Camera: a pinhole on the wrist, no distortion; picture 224 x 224 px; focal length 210.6 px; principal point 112.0 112.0 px. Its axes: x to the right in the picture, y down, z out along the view. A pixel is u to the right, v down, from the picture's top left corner.
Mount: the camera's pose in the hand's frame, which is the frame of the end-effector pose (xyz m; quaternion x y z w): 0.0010 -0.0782 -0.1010 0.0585 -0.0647 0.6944 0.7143
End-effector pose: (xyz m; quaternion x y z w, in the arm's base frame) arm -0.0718 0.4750 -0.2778 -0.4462 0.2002 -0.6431 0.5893
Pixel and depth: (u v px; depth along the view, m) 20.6 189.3 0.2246
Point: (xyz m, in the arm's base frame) -0.1187 0.6311 -0.0884
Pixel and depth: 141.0 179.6 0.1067
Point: -0.1168 0.5269 -0.2223
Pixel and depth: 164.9 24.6 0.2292
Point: 0.0095 0.4367 -0.1249
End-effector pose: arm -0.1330 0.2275 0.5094 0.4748 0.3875 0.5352 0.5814
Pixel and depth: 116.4 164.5 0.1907
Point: -0.0286 0.1700 0.4258
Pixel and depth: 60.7 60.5 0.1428
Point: -0.0612 0.2592 0.3861
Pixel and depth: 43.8 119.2 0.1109
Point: -0.0980 0.2254 0.3813
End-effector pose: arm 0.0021 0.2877 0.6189 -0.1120 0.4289 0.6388 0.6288
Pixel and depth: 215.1 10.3 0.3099
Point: 0.0542 0.5562 0.6615
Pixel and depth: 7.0 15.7 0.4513
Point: 0.4325 0.5760 0.5143
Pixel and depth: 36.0 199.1 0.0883
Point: 0.1125 0.2280 0.5820
